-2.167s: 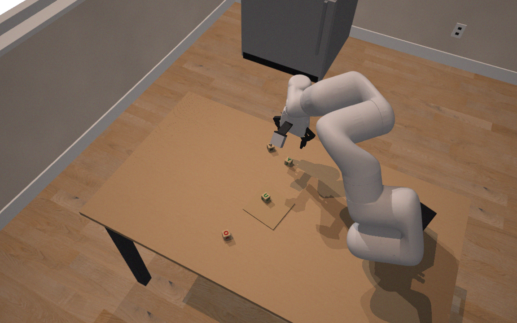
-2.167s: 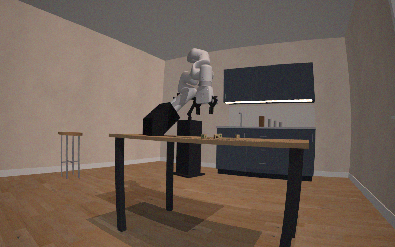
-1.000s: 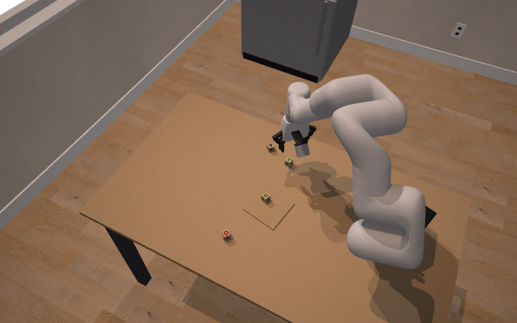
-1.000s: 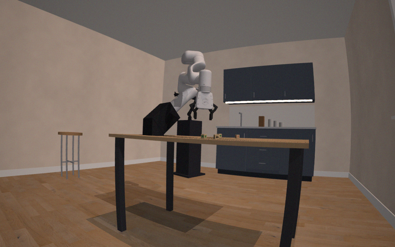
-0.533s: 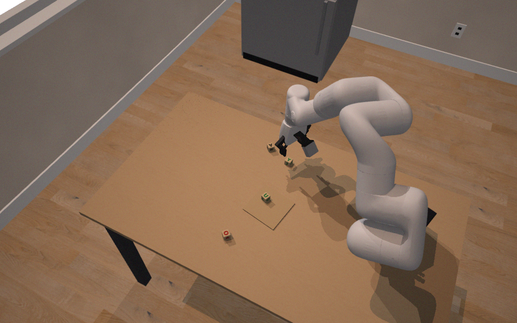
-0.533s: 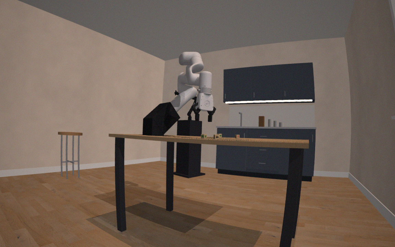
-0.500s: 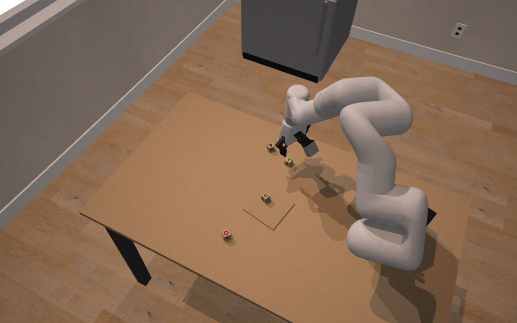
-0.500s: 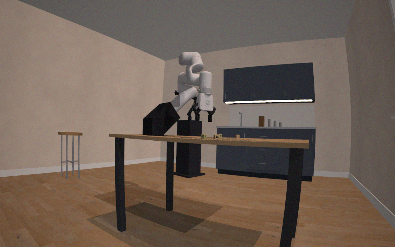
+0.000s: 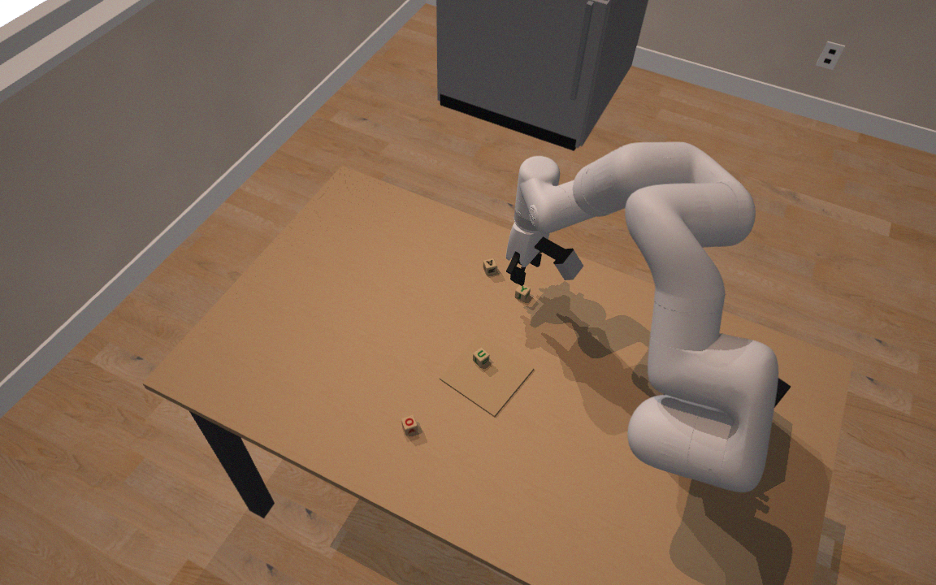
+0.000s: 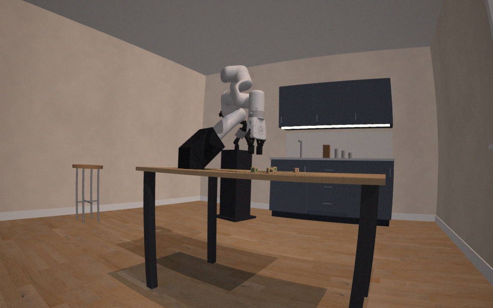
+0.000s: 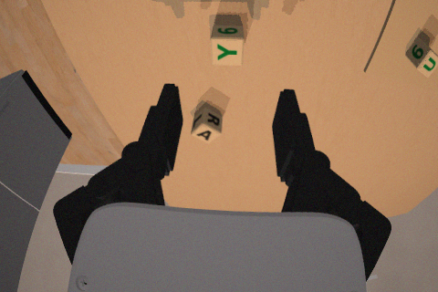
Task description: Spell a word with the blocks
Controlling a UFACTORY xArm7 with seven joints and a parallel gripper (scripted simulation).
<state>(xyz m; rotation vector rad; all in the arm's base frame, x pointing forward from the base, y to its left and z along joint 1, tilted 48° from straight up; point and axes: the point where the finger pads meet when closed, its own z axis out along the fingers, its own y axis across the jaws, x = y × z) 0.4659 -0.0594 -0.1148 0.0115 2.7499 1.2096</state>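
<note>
The Y block lies 90 mm below my hand. Also, from my hand: mat (60 mm behind, 210 mm to the left, 100 mm below); then O block (10 mm behind, 400 mm to the left, 90 mm below); then U block (30 mm behind, 190 mm to the left, 90 mm below).
</note>
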